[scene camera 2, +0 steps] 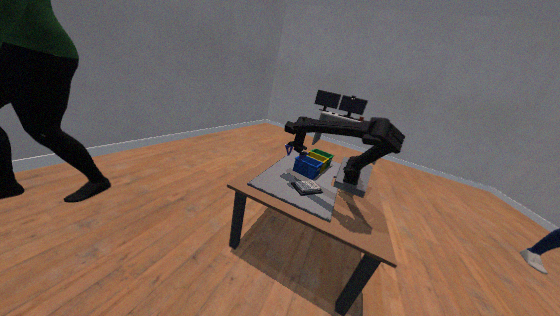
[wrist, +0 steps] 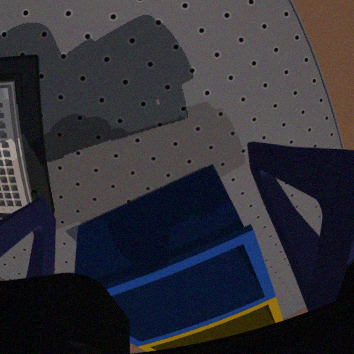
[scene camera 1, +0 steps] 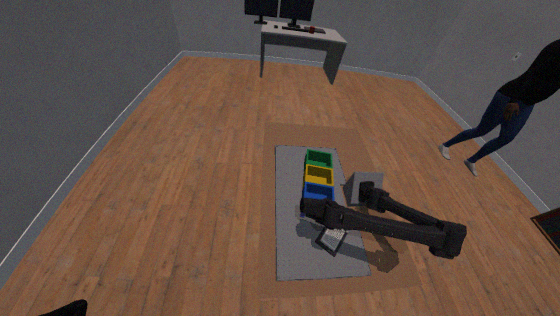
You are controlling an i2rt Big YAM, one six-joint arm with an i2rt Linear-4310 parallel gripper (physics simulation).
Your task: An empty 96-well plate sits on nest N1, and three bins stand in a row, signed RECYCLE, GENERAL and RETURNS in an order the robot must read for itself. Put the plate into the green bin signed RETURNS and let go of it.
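Frame: origin at the arm's base, x ahead, y left, z up, level; centimetres.
Where they show: gripper, fingertip midpoint: (scene camera 2: 293, 159) (wrist: 142, 182) (scene camera 1: 311, 219); arm's base, link origin: (scene camera 2: 351, 175) (scene camera 1: 365, 191).
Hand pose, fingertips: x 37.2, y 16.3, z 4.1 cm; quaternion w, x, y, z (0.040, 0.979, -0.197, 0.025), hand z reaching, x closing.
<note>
Each offset is from my fingertips to the top centre of the thing. "pt": to the spot under its first point. Level surfaces: height alone.
The white 96-well plate @(dx -13.5, dy +5.6, dz -10.5 cm) (scene camera 1: 334, 237) (scene camera 2: 307, 186) (wrist: 9, 175) sits in the black nest @(pt dx -4.8, dy +6.6, dz -12.0 cm) (wrist: 31, 75), at the left edge of the wrist view, partly cut off. The green bin @(pt dx -16.4, dy -45.1, dz -10.2 cm) (scene camera 1: 319, 159) (scene camera 2: 324, 153) is the farthest of three touching bins in scene camera 1. My gripper (scene camera 2: 295, 151) (wrist: 142, 182) is open and empty. It hangs above the board near the blue bin, which shows between its violet fingers in the wrist view; the plate is off to the left finger's side. No sign lettering can be read.
The yellow bin (scene camera 1: 319, 175) (wrist: 274, 311) stands between green and the blue bin (scene camera 1: 319, 191) (scene camera 2: 307, 167) (wrist: 160, 225), which is nearest the plate. All stand on a grey perforated board @(dz -13.1 cm) (scene camera 1: 295, 260) on a wooden table @(dz -14.4 cm) (scene camera 2: 372, 242). The arm's grey base (scene camera 2: 351, 186) is beside the board.
</note>
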